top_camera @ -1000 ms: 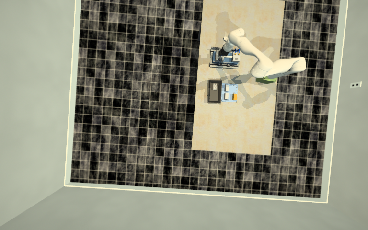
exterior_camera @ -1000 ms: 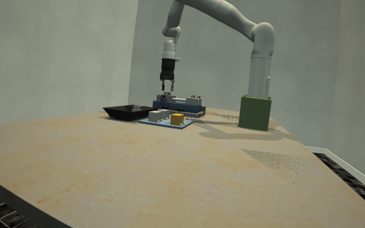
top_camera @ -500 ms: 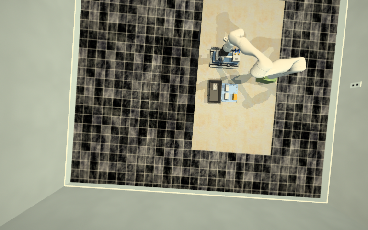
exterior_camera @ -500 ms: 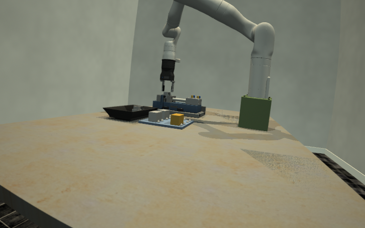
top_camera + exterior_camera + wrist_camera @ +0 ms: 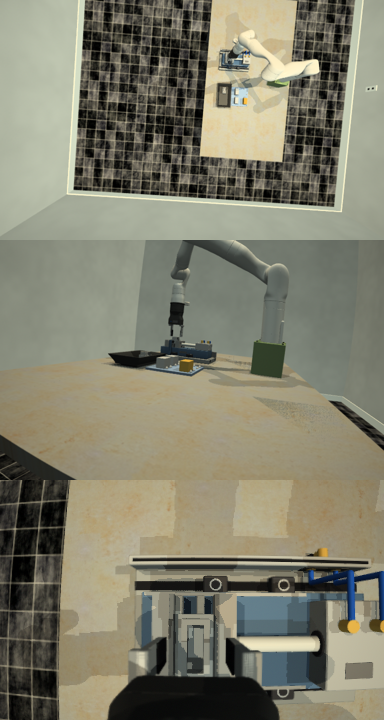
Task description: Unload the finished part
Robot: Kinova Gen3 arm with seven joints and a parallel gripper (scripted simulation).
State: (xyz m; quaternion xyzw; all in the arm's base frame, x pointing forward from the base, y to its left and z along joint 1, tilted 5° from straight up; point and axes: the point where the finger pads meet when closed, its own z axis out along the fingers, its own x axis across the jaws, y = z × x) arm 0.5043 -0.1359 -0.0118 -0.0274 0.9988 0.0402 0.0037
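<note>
My hand is 100 mm above the blue vise and 70 mm past it. The rest, counted from my hand: orange block: 380 mm to the left, 220 mm behind, 110 mm below; then light blue plate: 340 mm to the left, 170 mm behind, 130 mm below.
</note>
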